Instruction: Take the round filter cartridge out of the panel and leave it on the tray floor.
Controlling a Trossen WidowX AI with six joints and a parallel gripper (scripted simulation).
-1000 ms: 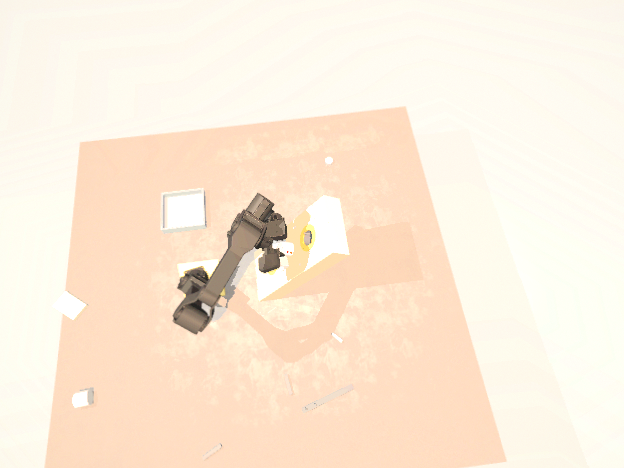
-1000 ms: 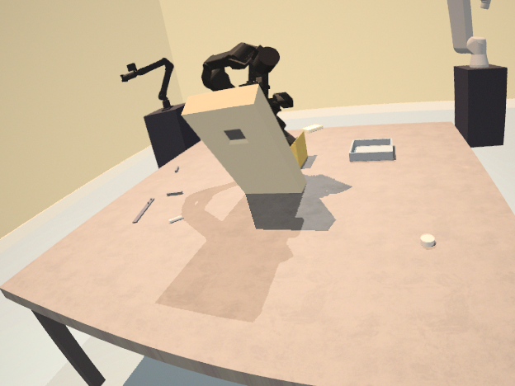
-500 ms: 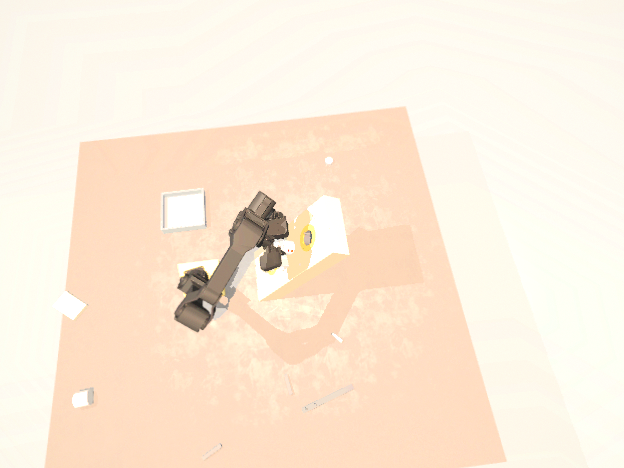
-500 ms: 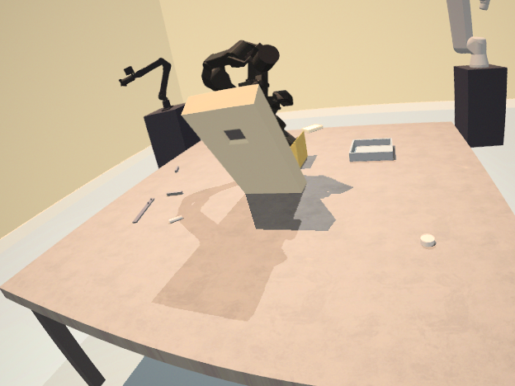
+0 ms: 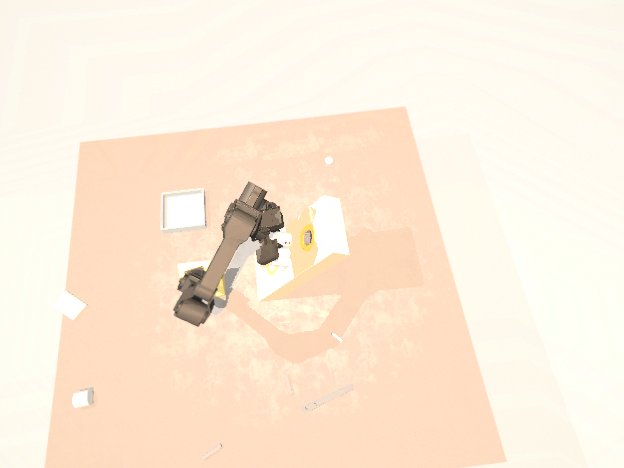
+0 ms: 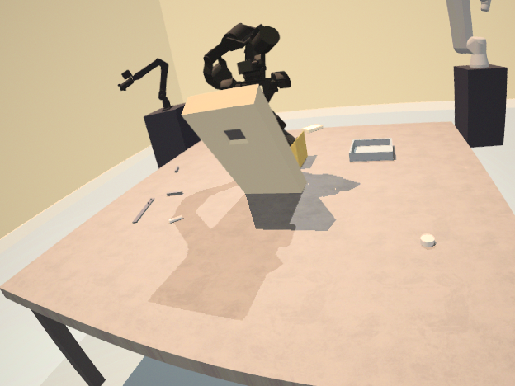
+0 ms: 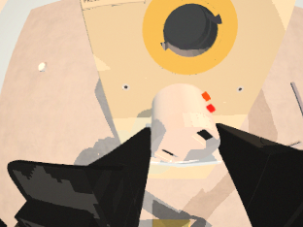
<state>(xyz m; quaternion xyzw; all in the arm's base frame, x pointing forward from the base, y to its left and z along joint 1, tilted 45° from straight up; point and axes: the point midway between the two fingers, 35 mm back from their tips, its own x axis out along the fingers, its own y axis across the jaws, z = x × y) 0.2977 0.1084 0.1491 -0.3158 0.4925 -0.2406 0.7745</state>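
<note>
My gripper tip is now 30 cm past the tray, 32 cm to the right of it and 24 cm above it. Round my gripper tip: sloped service panel 5 cm ahead, 1 cm to the right, 8 cm below; white flat piece 71 cm behind, 7 cm to the left, 25 cm below; white round filter cartridge right at my gripper tip.
</note>
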